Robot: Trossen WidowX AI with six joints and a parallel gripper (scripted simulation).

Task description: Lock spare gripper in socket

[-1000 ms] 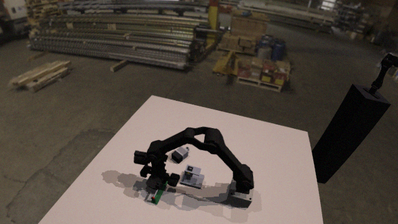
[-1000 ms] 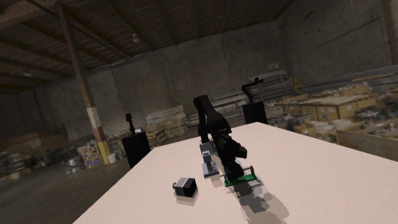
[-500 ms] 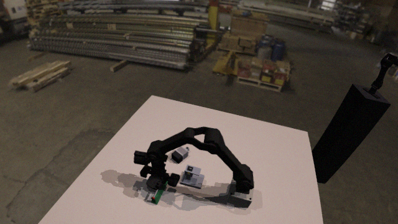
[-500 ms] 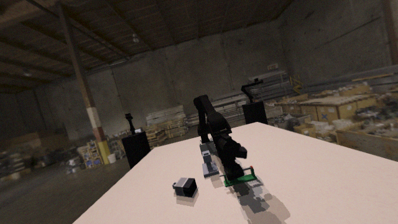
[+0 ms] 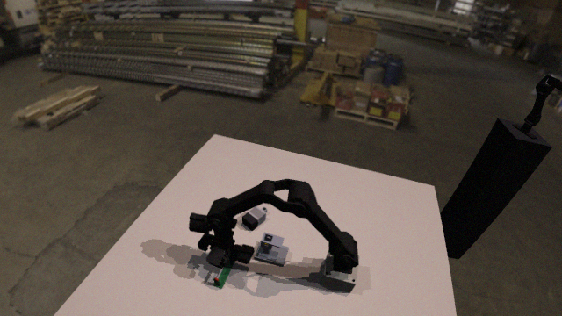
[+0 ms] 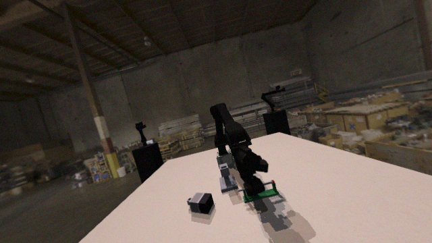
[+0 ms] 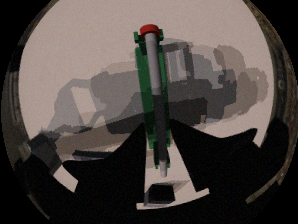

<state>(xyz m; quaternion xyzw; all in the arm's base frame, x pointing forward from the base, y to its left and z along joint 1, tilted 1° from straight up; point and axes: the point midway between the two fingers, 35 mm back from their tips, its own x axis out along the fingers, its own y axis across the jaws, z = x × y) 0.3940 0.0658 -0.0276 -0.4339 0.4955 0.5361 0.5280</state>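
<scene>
The green cradle lies 20 mm to the left of my gripper tip. From my gripper tip the other things lie so: grey mount: 130 mm behind, 90 mm to the right, 30 mm above; then spare gripper: 30 mm behind, 230 mm to the right.
</scene>
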